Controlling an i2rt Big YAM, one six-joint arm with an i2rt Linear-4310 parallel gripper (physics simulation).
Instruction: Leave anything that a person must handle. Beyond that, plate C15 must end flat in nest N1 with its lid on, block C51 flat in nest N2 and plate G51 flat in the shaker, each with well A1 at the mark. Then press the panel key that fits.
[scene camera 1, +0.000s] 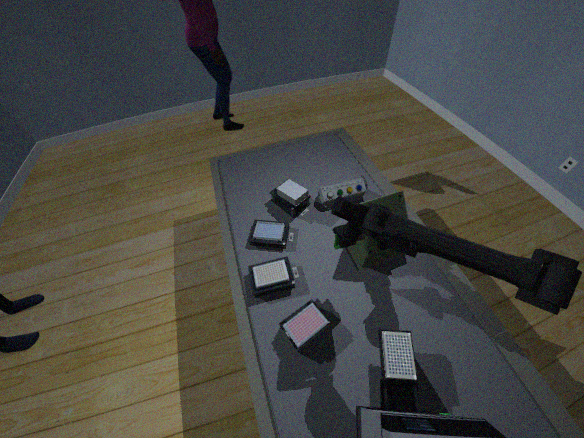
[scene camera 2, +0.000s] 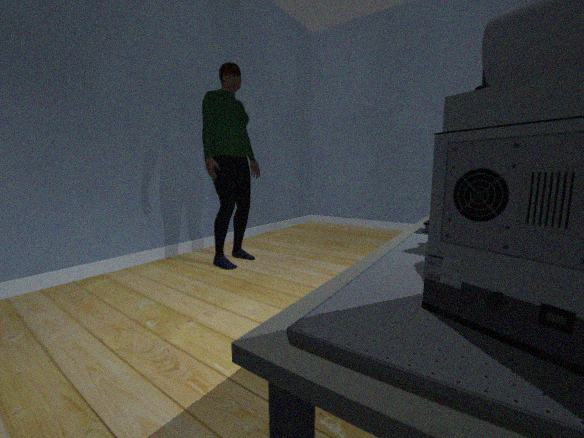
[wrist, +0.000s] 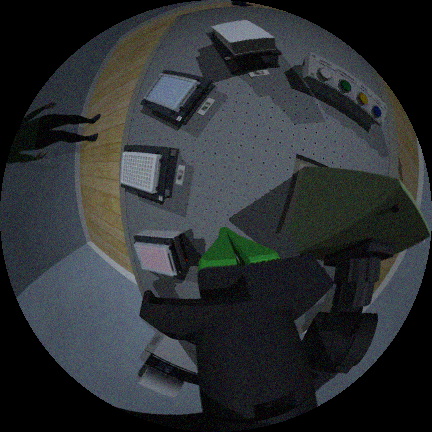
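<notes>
My gripper (scene camera 1: 340, 239) (wrist: 222, 231) is shut and empty, its green fingers together above the table. Along one table side stand a holder with a white-topped block or plate (scene camera 1: 292, 191) (wrist: 243, 32), one with a bluish plate (scene camera 1: 270, 231) (wrist: 172, 91), and one with a white well plate (scene camera 1: 271, 274) (wrist: 141, 171). A pink plate (scene camera 1: 306, 324) (wrist: 155, 256) sits on a turned device. Another well plate (scene camera 1: 398, 354) stands near the large instrument. The key panel (scene camera 1: 323, 194) (wrist: 333, 89) has white, green, yellow and blue keys. Plate codes, nest names and A1 marks are unreadable.
A large green tilted sheet (scene camera 1: 394, 201) (wrist: 345, 215) stands beside the gripper. A large instrument (scene camera 1: 425, 421) (scene camera 2: 517, 250) stands at one table end. A person in pink (scene camera 1: 202, 27) and one in green (scene camera 2: 226, 125) stand on the floor away from the table.
</notes>
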